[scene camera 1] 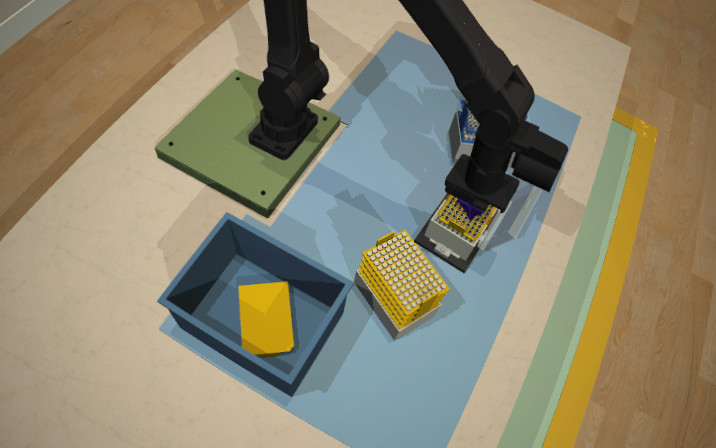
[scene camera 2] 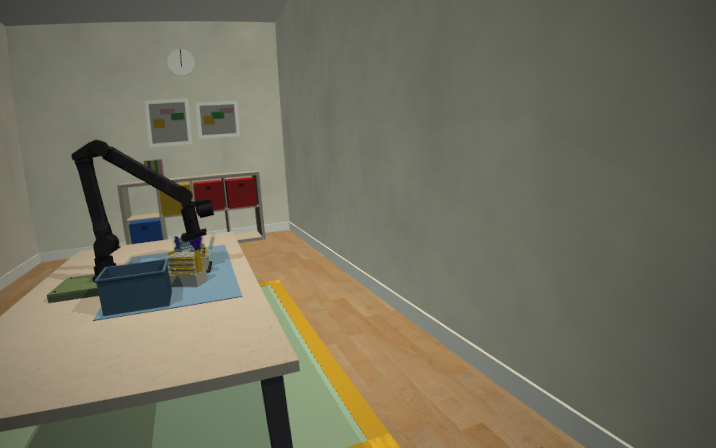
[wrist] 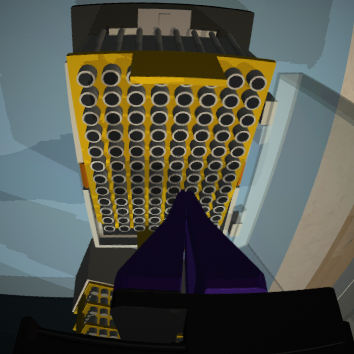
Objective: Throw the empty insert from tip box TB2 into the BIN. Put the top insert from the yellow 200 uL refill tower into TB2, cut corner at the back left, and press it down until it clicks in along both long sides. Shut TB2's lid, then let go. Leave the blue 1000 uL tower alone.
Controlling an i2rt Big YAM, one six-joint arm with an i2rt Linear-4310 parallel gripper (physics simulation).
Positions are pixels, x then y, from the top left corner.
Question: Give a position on a clear lid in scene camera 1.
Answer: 505, 227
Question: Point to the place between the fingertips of my gripper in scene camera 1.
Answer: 471, 216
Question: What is my gripper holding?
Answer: A yellow insert full of tips.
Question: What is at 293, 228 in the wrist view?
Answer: A clear lid.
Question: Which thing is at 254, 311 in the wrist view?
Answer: My gripper.
